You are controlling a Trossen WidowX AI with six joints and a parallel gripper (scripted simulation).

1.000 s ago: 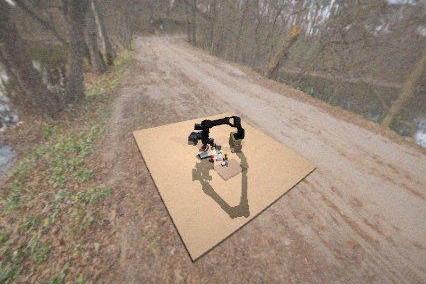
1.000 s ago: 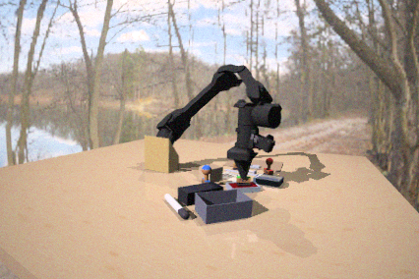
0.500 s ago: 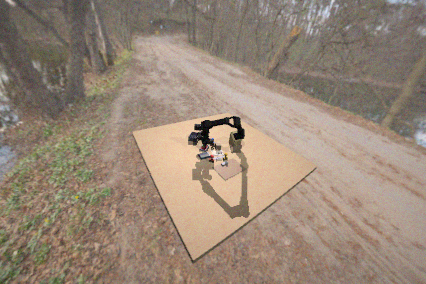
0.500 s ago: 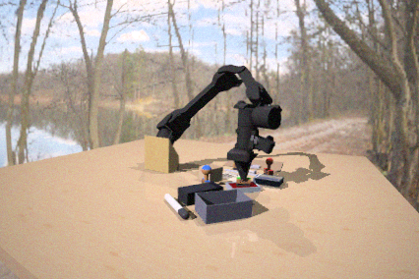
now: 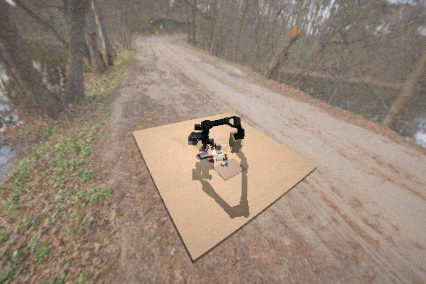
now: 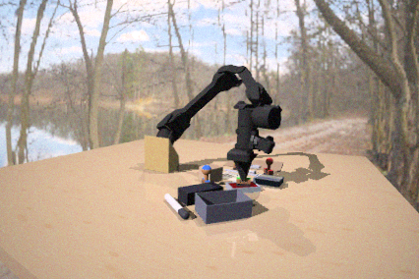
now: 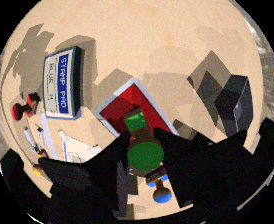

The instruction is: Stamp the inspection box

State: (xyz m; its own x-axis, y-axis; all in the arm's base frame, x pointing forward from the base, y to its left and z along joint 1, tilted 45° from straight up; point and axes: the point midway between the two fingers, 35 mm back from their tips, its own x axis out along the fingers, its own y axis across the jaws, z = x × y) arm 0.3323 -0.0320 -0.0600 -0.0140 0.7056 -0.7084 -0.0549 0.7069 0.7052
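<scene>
My gripper tip is right at the green-knobbed stamp. Also, from my gripper tip: red ink pad: 30 mm below; black block: 130 mm to the right, 80 mm behind, 20 mm below; blue-knobbed stamp: 110 mm behind, 30 mm to the right, 20 mm below.
</scene>
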